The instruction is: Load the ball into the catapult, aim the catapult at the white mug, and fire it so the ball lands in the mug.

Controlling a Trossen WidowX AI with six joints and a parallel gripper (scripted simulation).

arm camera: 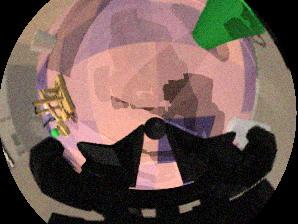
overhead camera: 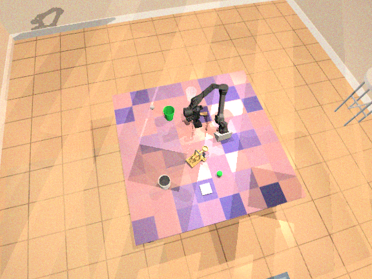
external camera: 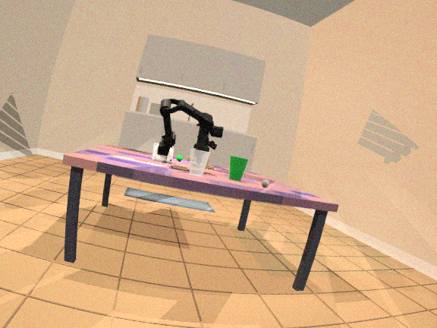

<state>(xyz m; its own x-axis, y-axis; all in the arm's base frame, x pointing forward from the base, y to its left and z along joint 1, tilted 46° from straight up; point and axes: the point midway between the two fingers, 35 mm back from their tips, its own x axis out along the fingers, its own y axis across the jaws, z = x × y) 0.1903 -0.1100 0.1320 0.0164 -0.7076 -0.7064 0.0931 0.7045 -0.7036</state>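
Right now the wooden catapult is 28 cm to the left of my gripper tip, 6 cm ahead of it and 1 cm above it. Also, from my gripper tip: small dark ball (1 cm above); green cup (17 cm ahead, 15 cm to the right, 1 cm below); wooden block (11 cm behind, 8 cm to the right, 4 cm below).
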